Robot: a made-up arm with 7 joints.
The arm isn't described. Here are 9 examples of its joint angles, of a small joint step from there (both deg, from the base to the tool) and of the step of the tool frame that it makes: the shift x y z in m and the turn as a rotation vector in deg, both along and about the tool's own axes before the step.
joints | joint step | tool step
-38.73 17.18 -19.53 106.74 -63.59 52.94 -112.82 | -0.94 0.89 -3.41 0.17 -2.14 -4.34 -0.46 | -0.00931 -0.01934 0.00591 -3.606 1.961 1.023
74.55 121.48 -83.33 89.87 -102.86 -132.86 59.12 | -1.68 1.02 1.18 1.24 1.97 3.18 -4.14 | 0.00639 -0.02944 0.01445 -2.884 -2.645 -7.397
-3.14 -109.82 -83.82 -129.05 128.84 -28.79 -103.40 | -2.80 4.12 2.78 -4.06 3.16 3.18 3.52 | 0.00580 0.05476 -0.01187 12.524 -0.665 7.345
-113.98 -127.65 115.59 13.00 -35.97 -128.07 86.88 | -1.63 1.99 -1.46 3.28 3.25 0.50 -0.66 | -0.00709 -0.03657 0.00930 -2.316 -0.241 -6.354
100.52 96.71 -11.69 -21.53 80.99 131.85 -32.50 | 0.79 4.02 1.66 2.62 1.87 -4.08 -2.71 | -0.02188 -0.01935 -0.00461 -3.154 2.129 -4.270
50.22 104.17 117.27 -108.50 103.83 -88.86 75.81 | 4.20 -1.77 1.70 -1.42 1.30 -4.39 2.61 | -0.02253 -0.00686 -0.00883 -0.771 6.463 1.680
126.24 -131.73 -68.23 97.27 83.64 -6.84 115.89 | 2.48 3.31 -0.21 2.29 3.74 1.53 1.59 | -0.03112 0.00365 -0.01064 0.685 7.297 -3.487
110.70 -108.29 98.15 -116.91 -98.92 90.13 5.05 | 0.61 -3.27 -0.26 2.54 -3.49 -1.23 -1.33 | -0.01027 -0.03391 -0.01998 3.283 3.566 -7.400
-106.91 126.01 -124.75 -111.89 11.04 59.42 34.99 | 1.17 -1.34 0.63 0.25 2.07 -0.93 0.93 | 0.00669 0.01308 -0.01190 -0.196 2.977 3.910
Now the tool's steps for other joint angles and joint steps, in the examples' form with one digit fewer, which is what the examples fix.
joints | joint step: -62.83 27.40 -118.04 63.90 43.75 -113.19 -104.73 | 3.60 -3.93 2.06 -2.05 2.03 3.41 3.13
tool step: 0.0184 0.0194 0.0140 -2.30 -2.86 4.29
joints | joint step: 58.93 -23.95 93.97 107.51 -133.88 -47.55 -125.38 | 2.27 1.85 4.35 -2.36 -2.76 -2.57 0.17
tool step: -0.0117 -0.0053 0.0139 -3.91 6.13 0.39
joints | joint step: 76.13 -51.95 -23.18 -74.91 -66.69 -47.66 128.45 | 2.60 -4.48 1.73 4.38 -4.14 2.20 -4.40
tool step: -0.0058 -0.0170 -0.0072 -3.55 5.70 -1.89
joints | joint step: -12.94 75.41 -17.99 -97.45 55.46 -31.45 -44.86 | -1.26 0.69 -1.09 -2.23 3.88 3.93 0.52
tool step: 0.0155 0.0122 0.0102 0.92 -5.41 -0.95
